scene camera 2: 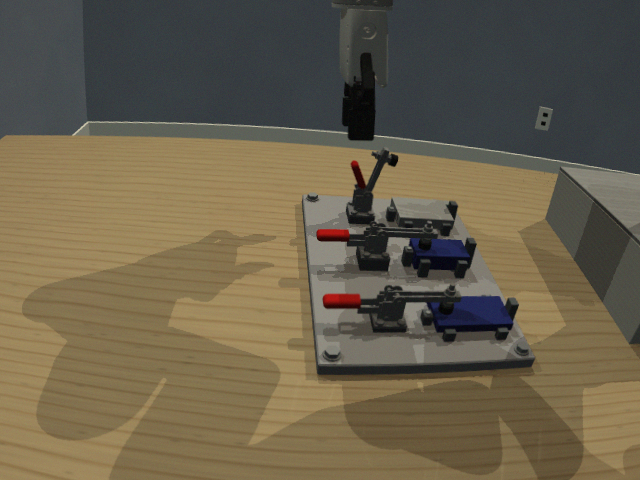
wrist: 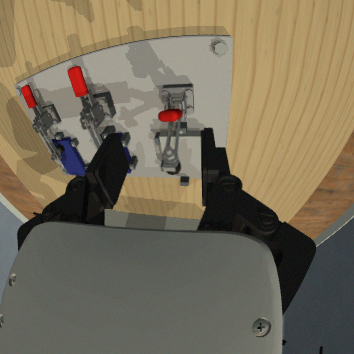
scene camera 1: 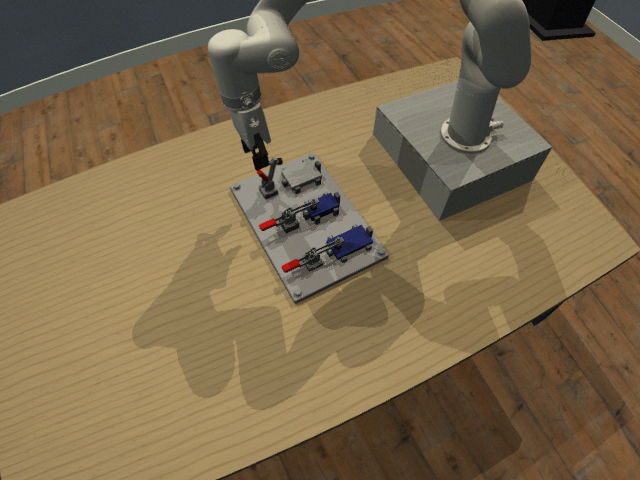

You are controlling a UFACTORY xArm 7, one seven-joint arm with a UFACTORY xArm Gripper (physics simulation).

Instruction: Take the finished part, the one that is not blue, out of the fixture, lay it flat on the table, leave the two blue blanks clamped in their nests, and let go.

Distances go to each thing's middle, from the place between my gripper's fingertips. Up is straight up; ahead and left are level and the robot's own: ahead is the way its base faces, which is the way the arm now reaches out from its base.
I see my gripper 70 mm above the toggle clamp (scene camera 2: 359, 210) and 30 mm past it. Also, from my hand: fixture plate (scene camera 2: 332, 267): 130 mm below, 100 mm to the left, 80 mm behind; then finished part (scene camera 2: 419, 211): 110 mm below, 110 mm behind, 20 mm to the right.
